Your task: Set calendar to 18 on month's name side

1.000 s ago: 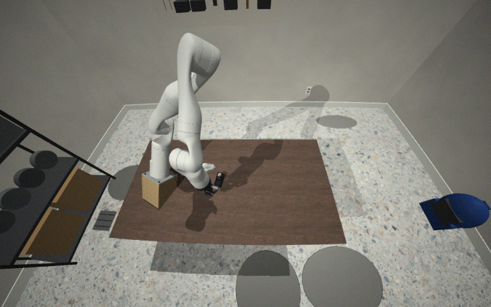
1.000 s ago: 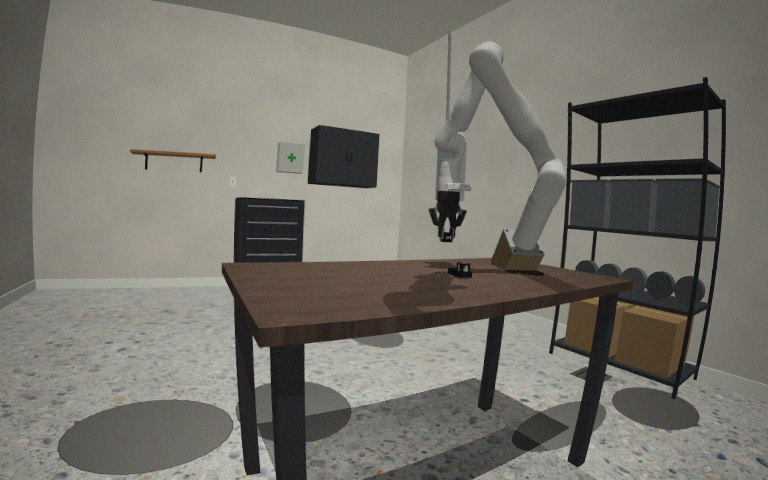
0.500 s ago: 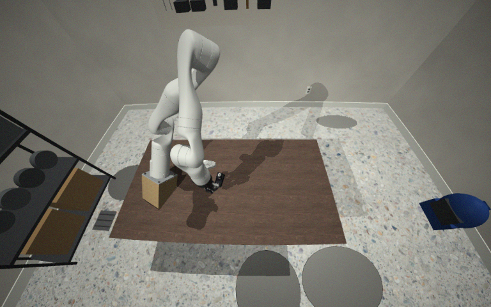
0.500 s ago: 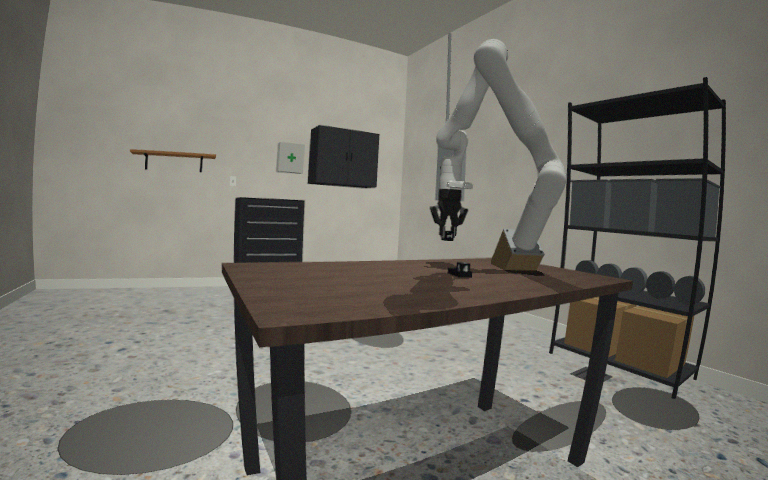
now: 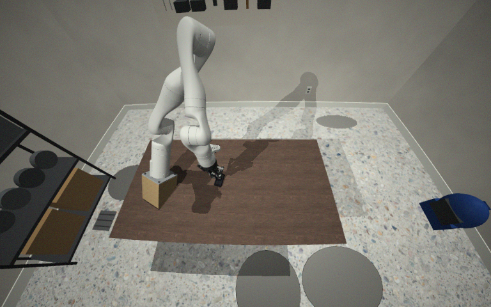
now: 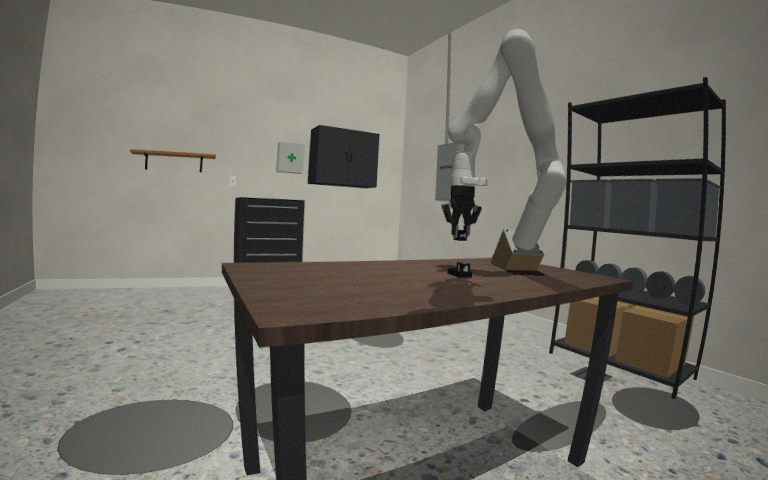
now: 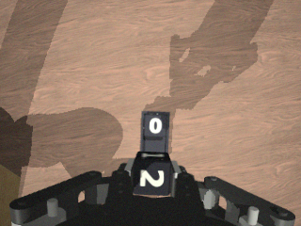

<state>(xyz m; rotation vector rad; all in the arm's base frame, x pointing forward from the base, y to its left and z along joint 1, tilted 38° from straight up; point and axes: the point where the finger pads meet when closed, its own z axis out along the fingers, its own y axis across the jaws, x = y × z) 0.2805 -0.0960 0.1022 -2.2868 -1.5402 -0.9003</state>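
Right now my hand is 10 mm short of the black calendar tray, 20 mm to the right of it and 130 mm above it.
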